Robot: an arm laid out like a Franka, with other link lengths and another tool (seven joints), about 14 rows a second.
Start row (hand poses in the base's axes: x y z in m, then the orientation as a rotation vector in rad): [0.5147 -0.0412 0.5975 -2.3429 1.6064 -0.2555]
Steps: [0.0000 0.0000 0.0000 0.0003 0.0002 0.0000]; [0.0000 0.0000 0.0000 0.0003 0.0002 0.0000]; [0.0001 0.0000 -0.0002 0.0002 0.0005 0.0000]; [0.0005 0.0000 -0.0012 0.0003 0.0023 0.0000]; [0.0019 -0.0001 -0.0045 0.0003 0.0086 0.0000]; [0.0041 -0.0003 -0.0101 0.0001 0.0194 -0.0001]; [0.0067 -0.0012 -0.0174 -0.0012 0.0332 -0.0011]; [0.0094 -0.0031 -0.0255 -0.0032 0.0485 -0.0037]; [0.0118 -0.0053 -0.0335 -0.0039 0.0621 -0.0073]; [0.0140 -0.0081 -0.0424 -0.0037 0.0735 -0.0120]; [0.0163 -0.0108 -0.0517 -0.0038 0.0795 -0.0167]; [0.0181 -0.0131 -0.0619 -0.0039 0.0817 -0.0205]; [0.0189 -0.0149 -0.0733 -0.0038 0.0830 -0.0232]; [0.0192 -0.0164 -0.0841 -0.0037 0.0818 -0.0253]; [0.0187 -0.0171 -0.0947 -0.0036 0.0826 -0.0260]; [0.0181 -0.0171 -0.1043 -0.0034 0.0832 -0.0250]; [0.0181 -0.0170 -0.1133 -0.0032 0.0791 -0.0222]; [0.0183 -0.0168 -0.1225 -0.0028 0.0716 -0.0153]
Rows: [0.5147 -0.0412 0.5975 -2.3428 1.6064 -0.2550]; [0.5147 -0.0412 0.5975 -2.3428 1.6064 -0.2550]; [0.5148 -0.0412 0.5973 -2.3430 1.6066 -0.2548]; [0.5152 -0.0412 0.5963 -2.3438 1.6074 -0.2526]; [0.5166 -0.0413 0.5930 -2.3469 1.6103 -0.2455]; [0.5188 -0.0415 0.5874 -2.3523 1.6154 -0.2334]; [0.5214 -0.0424 0.5801 -2.3592 1.6232 -0.2190]; [0.5241 -0.0443 0.5720 -2.3661 1.6337 -0.2037]; [0.5265 -0.0465 0.5640 -2.3704 1.6444 -0.1893]; [0.5287 -0.0493 0.5551 -2.3720 1.6552 -0.1770]; [0.5310 -0.0520 0.5458 -2.3713 1.6637 -0.1711]; [0.5328 -0.0543 0.5356 -2.3695 1.6693 -0.1694]; [0.5336 -0.0561 0.5242 -2.3679 1.6732 -0.1684]; [0.5339 -0.0576 0.5134 -2.3657 1.6752 -0.1701]; [0.5334 -0.0583 0.5028 -2.3654 1.6764 -0.1693]; [0.5328 -0.0583 0.4932 -2.3663 1.6754 -0.1682]; [0.5328 -0.0582 0.4842 -2.3664 1.6701 -0.1722]; [0.5330 -0.0580 0.4750 -2.3679 1.6582 -0.1791]
